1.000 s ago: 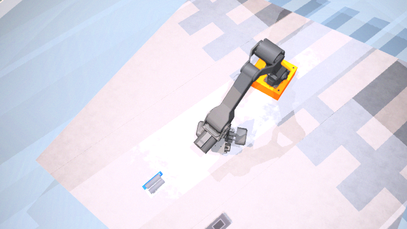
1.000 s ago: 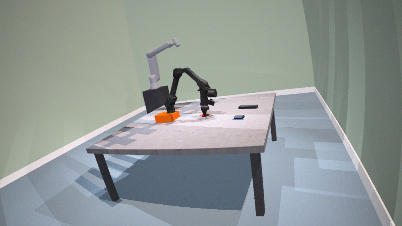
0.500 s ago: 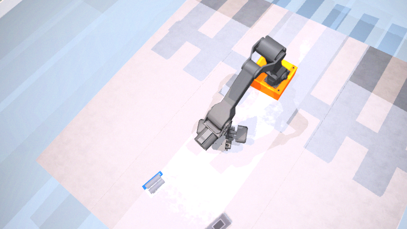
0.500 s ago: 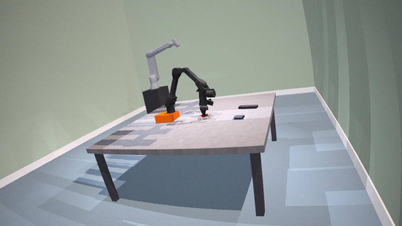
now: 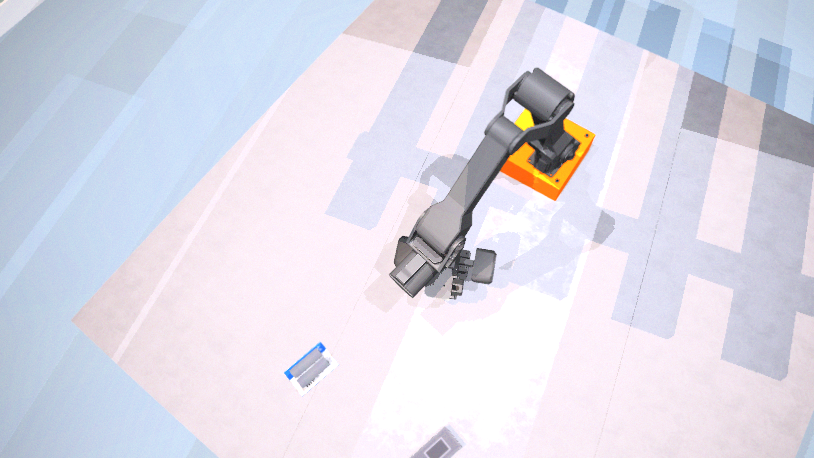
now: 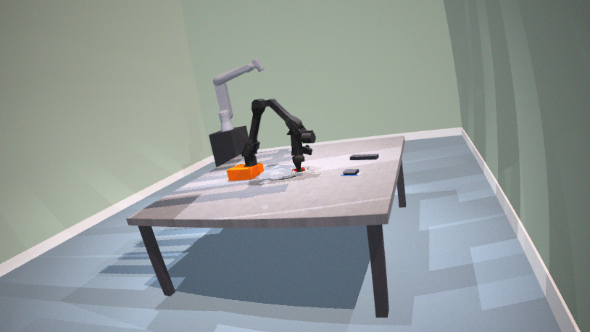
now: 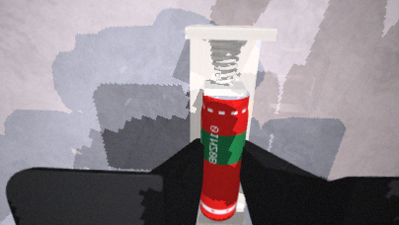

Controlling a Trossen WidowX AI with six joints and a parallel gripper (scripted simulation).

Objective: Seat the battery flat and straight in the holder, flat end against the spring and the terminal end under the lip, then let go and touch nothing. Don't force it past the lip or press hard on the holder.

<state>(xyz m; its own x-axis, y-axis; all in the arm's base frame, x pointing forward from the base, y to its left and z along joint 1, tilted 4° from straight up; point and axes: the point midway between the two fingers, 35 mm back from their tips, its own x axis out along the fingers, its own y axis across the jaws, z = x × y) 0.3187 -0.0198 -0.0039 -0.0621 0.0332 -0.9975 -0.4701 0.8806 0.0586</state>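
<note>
Right now my gripper tip is 1 cm below the battery. The rest, counted from my gripper tip: dark flat box 32 cm ahead, 19 cm to the left, 1 cm above.
</note>
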